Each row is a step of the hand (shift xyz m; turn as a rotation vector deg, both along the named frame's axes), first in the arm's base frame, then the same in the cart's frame.
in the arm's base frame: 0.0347 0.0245 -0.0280 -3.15 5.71 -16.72
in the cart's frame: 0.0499 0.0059 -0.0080 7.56 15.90 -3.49
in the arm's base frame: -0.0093 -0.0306 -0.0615 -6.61 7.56 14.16
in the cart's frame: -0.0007 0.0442 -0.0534 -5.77 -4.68 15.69
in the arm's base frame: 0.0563 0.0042 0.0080 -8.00 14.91 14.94
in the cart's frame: 0.0395 -0.0394 -0.0117 -2.77 -2.57 22.25
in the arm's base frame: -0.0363 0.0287 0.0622 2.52 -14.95 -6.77
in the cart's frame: -0.0332 -0.0172 0.0679 -4.32 -0.21 -16.03
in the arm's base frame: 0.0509 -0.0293 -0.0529 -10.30 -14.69 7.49
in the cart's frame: 0.0396 0.0012 -0.0684 -18.83 -2.99 -3.80
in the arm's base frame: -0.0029 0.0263 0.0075 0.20 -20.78 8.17
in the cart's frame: 0.0104 0.0027 0.0253 -15.16 -11.46 -11.72
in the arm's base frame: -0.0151 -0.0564 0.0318 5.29 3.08 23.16
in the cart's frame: -0.0560 -0.0287 -0.0213 -3.39 -19.84 12.99
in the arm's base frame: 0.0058 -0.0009 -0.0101 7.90 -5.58 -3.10
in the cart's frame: 0.0075 0.0038 -0.0081 3.57 -3.91 -8.67
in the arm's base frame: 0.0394 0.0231 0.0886 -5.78 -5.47 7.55
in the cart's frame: 0.0073 -0.0848 0.0519 -10.24 -3.50 1.80
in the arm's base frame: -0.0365 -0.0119 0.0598 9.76 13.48 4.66
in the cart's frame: -0.0561 -0.0255 0.0354 13.04 -6.09 9.57
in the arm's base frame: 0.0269 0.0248 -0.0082 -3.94 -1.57 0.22
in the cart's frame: 0.0369 -0.0041 0.0056 -3.81 1.85 0.25
